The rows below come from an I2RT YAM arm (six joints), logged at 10 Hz.
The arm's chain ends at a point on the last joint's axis. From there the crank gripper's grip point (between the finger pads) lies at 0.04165 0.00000 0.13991 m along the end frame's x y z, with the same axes.
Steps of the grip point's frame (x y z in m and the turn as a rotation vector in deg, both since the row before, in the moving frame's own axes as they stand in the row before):
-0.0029, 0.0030, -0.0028, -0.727, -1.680, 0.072
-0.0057, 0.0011, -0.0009, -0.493, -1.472, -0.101
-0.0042, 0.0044, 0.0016, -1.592, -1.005, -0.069
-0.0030, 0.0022, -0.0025, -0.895, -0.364, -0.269
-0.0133, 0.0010, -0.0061, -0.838, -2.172, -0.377
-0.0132, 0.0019, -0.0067, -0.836, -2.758, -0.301
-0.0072, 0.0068, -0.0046, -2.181, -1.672, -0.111
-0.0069, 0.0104, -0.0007, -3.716, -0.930, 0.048
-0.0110, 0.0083, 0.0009, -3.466, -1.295, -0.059
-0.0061, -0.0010, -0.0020, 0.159, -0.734, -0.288
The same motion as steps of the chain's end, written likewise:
0.0012, 0.0012, -0.0039, -0.727, -1.680, 0.072
-0.0021, 0.0000, -0.0019, -0.493, -1.472, -0.101
-0.0017, 0.0006, 0.0009, -1.592, -1.005, -0.069
-0.0021, 0.0002, -0.0027, -0.895, -0.364, -0.269
-0.0080, -0.0008, -0.0076, -0.838, -2.172, -0.377
-0.0064, 0.0000, -0.0085, -0.836, -2.758, -0.301
-0.0031, 0.0015, -0.0057, -2.181, -1.672, -0.111
-0.0046, 0.0013, -0.0011, -3.716, -0.930, 0.048
-0.0078, -0.0001, 0.0002, -3.466, -1.295, -0.059
-0.0043, -0.0004, -0.0025, 0.159, -0.734, -0.288

